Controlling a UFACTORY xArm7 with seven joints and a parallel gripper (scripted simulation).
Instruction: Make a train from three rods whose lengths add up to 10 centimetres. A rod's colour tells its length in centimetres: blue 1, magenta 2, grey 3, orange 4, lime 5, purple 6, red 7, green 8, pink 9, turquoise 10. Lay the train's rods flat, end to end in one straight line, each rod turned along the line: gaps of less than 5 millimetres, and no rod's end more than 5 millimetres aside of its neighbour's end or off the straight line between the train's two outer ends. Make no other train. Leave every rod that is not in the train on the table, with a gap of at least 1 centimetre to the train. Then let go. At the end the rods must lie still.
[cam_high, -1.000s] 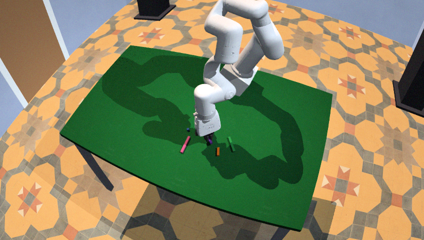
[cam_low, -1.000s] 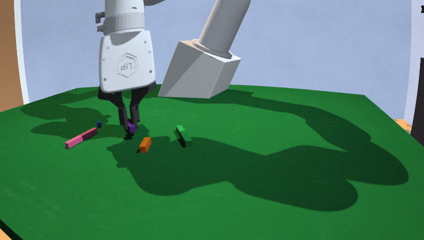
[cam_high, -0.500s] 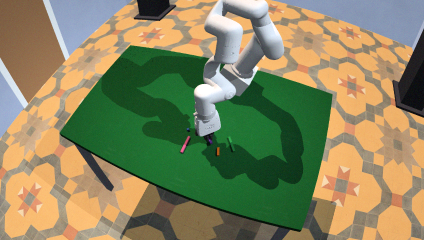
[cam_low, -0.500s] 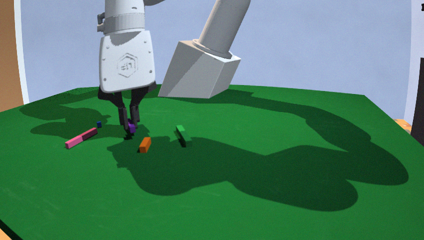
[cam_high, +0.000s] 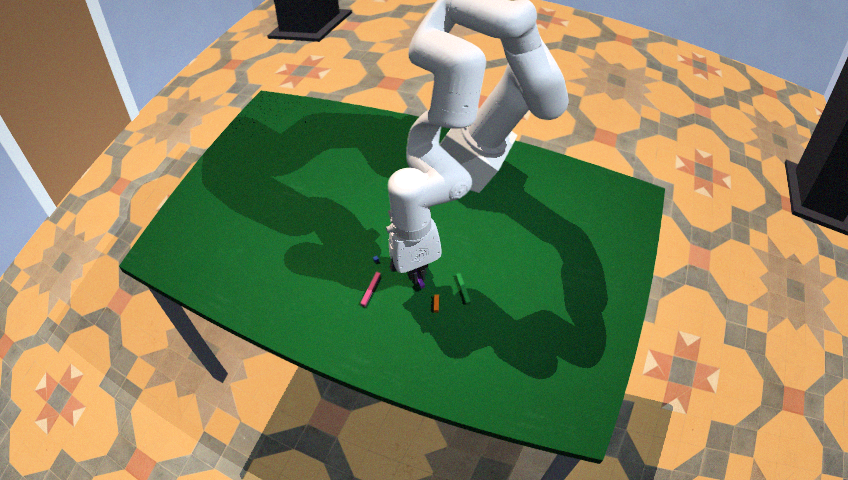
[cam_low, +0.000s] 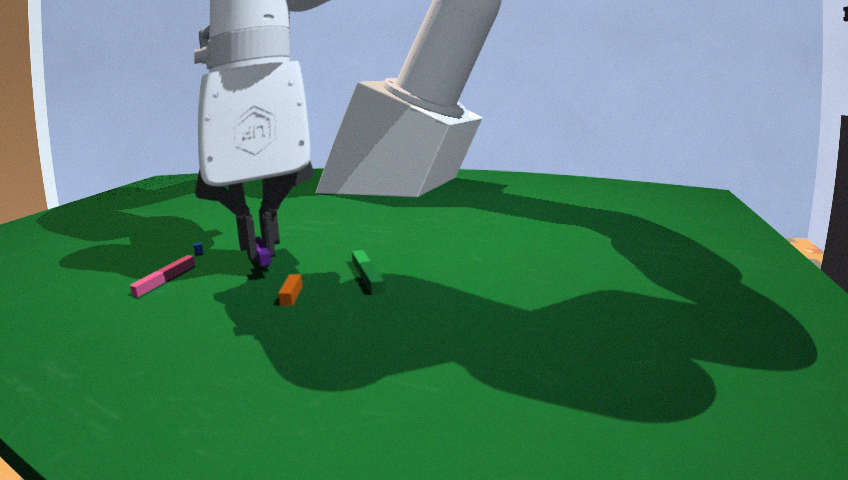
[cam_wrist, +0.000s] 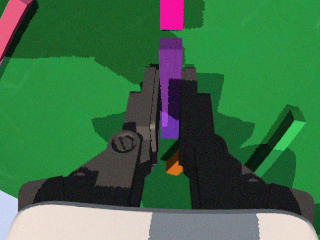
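My hand is 50 mm to the left of the magenta rod, 40 mm past it and 30 mm above it. The rest, counted from my hand: purple rod: 20 mm below; green rod: 100 mm to the left, 30 mm below, 10 mm behind; orange rod: 60 mm to the left, 40 mm ahead, 30 mm below.
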